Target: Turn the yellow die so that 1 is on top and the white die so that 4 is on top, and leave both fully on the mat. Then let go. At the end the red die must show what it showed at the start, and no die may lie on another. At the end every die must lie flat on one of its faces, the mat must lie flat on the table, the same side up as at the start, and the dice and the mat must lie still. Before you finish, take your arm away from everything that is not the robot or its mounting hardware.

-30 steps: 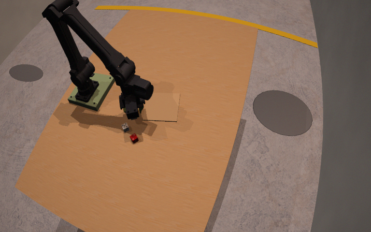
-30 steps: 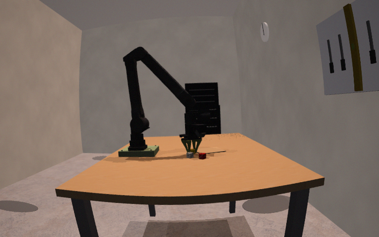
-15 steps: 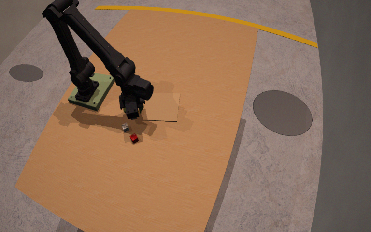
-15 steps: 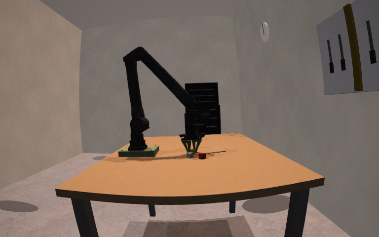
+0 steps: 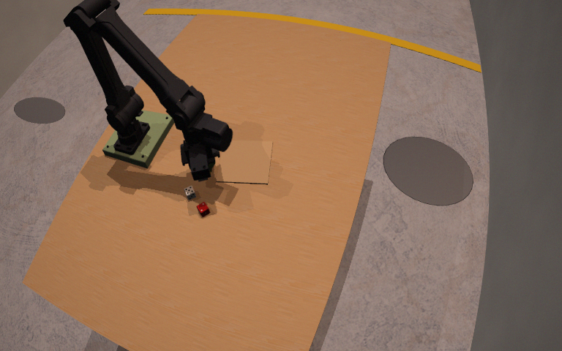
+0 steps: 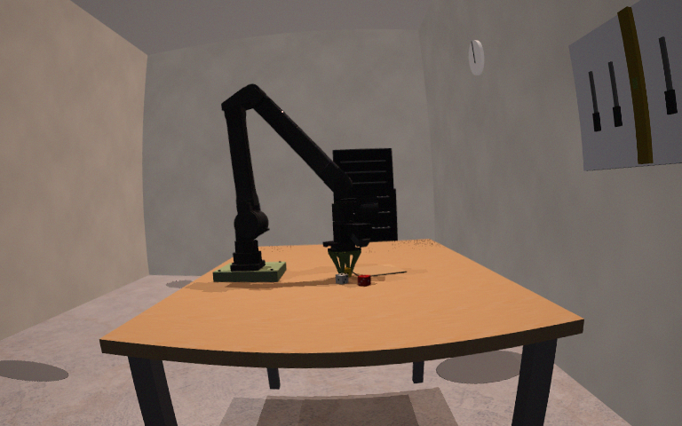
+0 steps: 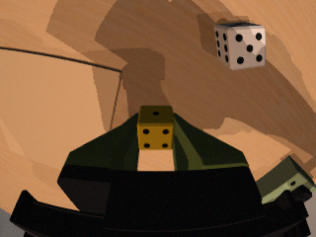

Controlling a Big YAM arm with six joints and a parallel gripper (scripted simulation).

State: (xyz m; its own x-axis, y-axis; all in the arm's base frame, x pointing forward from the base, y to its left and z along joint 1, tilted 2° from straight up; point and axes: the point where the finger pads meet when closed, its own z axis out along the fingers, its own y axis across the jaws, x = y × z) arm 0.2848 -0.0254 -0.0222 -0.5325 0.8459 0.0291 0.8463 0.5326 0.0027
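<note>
Now: the yellow die right at my hand. Round my hand: tan mat (90 mm ahead, 60 mm to the left, 10 mm below); then red die (50 mm ahead, 120 mm to the right); then white die (10 mm behind, 80 mm to the right).
</note>
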